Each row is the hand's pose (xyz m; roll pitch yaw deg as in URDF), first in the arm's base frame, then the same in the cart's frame.
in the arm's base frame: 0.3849 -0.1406 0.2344 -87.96 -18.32 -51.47
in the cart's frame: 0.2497 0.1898 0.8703 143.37 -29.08 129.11
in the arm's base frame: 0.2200 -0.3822 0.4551 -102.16 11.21 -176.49
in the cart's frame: -0.0478 0.0531 1.0350 7.26 -15.24 -81.83
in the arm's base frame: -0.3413 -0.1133 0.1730 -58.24 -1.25 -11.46
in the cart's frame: 0.3007 -0.5310 0.9689 -169.76 -2.19 94.09
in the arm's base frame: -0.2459 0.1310 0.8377 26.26 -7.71 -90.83
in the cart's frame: -0.2260 -0.4906 0.4877 -139.20 -59.85 166.38
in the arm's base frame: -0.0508 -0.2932 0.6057 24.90 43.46 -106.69
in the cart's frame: -0.1613 -0.2318 0.9357 44.44 -66.99 -13.23
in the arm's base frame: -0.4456 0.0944 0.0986 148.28 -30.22 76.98
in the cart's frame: 0.4436 -0.6606 0.8196 122.96 80.38 158.49
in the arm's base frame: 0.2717 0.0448 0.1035 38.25 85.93 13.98
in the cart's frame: 0.4369 0.0562 0.7634 -75.76 -19.84 5.88
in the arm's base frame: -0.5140 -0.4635 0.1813 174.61 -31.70 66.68
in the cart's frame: 0.1608 -0.6539 1.3123 119.04 73.36 132.94
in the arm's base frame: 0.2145 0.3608 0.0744 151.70 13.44 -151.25
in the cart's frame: 0.5784 -0.0431 0.4912 -101.42 -39.38 -88.08
